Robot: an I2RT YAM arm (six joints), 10 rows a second.
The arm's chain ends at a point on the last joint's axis. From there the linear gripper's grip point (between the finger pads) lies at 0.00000 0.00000 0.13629 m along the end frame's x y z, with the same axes.
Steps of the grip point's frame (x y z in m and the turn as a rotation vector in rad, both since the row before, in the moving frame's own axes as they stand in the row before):
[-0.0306 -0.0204 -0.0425 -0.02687 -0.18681 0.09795]
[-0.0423 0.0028 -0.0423 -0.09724 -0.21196 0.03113]
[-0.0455 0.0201 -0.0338 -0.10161 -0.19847 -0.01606]
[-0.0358 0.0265 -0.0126 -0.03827 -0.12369 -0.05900]
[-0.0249 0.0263 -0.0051 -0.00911 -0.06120 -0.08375]
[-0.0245 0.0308 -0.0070 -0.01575 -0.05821 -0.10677]
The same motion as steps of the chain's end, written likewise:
[-0.0052 -0.0228 -0.0401 -0.02687 -0.18681 0.09795]
[-0.0135 -0.0099 -0.0386 -0.09724 -0.21196 0.03113]
[-0.0188 0.0062 -0.0304 -0.10161 -0.19847 -0.01606]
[-0.0192 0.0208 -0.0115 -0.03827 -0.12369 -0.05900]
[-0.0166 0.0247 -0.0048 -0.00911 -0.06120 -0.08375]
[-0.0167 0.0282 -0.0068 -0.01575 -0.05821 -0.10677]

